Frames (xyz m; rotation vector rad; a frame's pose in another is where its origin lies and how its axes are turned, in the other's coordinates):
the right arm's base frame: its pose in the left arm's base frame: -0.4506 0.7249 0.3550 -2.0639 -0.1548 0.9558
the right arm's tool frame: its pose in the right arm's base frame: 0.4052 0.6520 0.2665 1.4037 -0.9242 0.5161
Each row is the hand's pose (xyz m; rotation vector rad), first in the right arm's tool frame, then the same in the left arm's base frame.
Working: the right arm's tool frame: its pose in the left arm's base frame: -0.4881 0.6461 -0.4529 -0.2886 0.4789 1.6022

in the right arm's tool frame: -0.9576 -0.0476 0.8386 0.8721 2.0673 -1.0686
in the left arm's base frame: -0.2685 0.1956 0.7182 -1.1903 1.9747 -0.5410
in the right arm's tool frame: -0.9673 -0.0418 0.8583 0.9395 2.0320 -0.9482
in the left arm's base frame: -0.2714 0.1961 0.7407 -1.1225 2.0577 -0.4417
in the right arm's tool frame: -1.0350 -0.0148 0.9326 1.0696 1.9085 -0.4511
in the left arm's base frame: -0.2845 0.1702 0.8406 -0.9341 2.3292 0.0040
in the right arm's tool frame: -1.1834 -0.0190 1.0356 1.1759 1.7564 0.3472
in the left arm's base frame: -0.2562 0.0876 0.9989 -0.6476 2.7292 0.6984
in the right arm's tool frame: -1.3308 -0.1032 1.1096 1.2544 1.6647 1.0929
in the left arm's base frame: -0.1517 -0.0048 1.1207 0.2781 -2.6696 -1.0718
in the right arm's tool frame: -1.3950 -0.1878 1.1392 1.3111 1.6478 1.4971
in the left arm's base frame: -0.0590 -0.0445 1.1651 0.0777 -2.3601 -1.0237
